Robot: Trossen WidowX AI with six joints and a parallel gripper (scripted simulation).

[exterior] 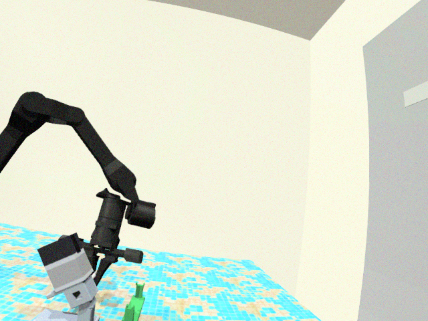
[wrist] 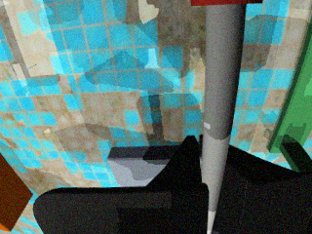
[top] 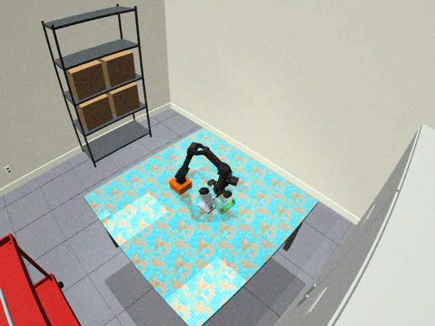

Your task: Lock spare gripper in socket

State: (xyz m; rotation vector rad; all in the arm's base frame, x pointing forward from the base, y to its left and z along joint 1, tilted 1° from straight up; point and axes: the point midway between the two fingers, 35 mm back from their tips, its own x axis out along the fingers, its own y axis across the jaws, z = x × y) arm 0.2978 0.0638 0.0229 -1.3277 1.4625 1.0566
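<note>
Right now my gripper tip is 80 mm to the left of the grey mount and 10 mm past it. The rest, counted from my gripper tip: green rest (90 mm ahead, 20 mm below, 10 mm to the left); spare gripper (80 mm to the right, 70 mm above, 30 mm behind).
</note>
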